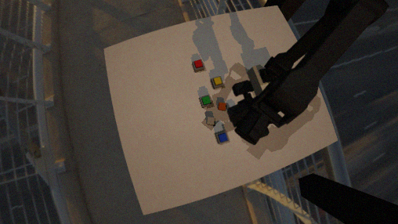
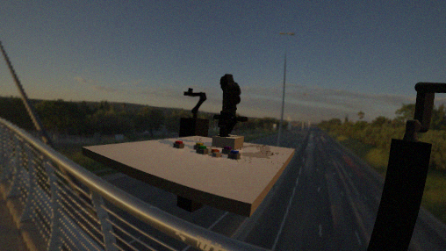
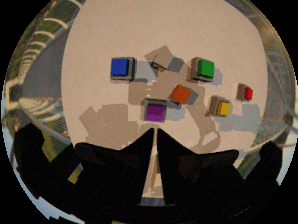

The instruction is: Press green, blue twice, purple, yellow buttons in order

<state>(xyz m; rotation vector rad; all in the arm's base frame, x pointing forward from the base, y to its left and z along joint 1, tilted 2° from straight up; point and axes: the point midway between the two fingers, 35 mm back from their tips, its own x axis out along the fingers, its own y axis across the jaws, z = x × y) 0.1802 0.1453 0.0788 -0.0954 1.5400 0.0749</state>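
The yellow button is 17 cm to the right of my gripper tip, 8 cm below it and 4 cm ahead of it. From my gripper tip the other things lie so: blue button: 9 cm to the left, 8 cm below, 8 cm ahead; purple button: 8 cm below; orange block: 10 cm below, 5 cm to the right, 5 cm ahead.
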